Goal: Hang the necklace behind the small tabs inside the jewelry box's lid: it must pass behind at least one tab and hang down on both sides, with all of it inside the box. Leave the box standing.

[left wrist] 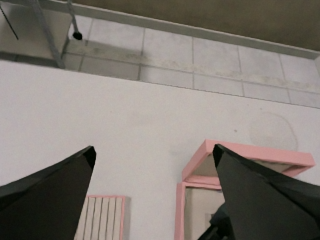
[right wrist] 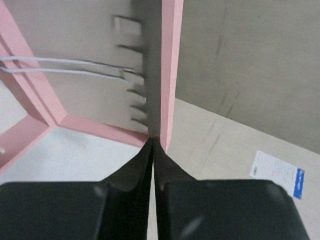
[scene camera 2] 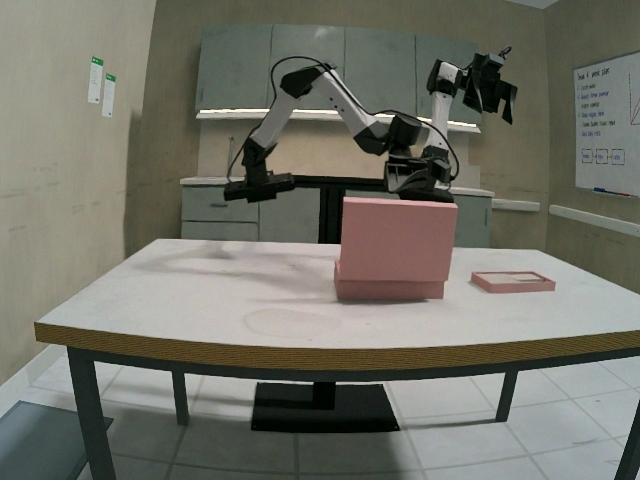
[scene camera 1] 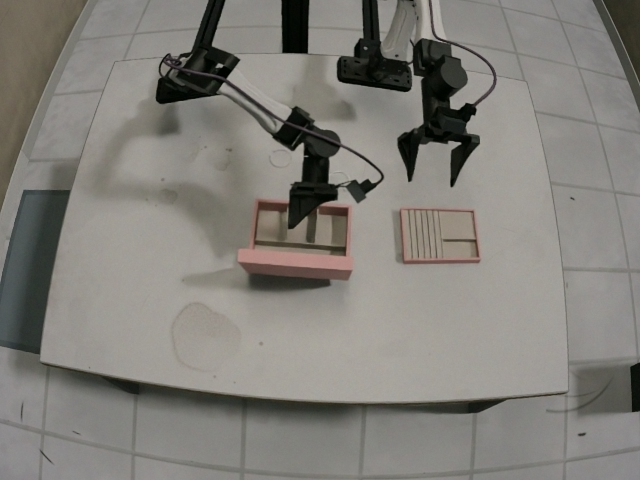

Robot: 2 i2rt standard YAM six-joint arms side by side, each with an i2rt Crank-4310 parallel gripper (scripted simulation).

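My left gripper is here for me at (scene camera 1: pixel 431 184), and I find it again at (scene camera 2: pixel 497 117) and at (left wrist: pixel 154 147). My right gripper I see at (scene camera 1: pixel 290 229), at (scene camera 2: pixel 391 192) and also at (right wrist: pixel 153 140). And there is a pink jewelry box (scene camera 2: pixel 393 244).
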